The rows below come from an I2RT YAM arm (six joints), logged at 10 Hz.
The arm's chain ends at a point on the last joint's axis. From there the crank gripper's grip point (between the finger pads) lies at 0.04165 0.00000 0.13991 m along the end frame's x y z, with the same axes.
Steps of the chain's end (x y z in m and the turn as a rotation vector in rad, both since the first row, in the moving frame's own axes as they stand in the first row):
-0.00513 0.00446 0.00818 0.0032 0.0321 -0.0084
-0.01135 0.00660 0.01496 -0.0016 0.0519 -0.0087
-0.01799 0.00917 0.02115 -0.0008 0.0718 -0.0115
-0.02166 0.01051 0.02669 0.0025 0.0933 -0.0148
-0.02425 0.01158 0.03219 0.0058 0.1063 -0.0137
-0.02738 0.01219 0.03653 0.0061 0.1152 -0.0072
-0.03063 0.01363 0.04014 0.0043 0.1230 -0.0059
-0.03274 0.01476 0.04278 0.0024 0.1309 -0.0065
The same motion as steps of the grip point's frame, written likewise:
-0.00066 0.00365 0.00677 0.0032 0.0321 -0.0084
-0.00415 0.00643 0.01261 -0.0016 0.0519 -0.0087
-0.00806 0.00874 0.01780 -0.0008 0.0718 -0.0115
-0.00881 0.00945 0.02220 0.0025 0.0933 -0.0148
-0.00965 0.01011 0.02698 0.0058 0.1063 -0.0137
-0.01158 0.01100 0.03081 0.0061 0.1152 -0.0072
-0.01378 0.01275 0.03397 0.0043 0.1230 -0.0059
-0.01484 0.01410 0.03615 0.0024 0.1309 -0.0065

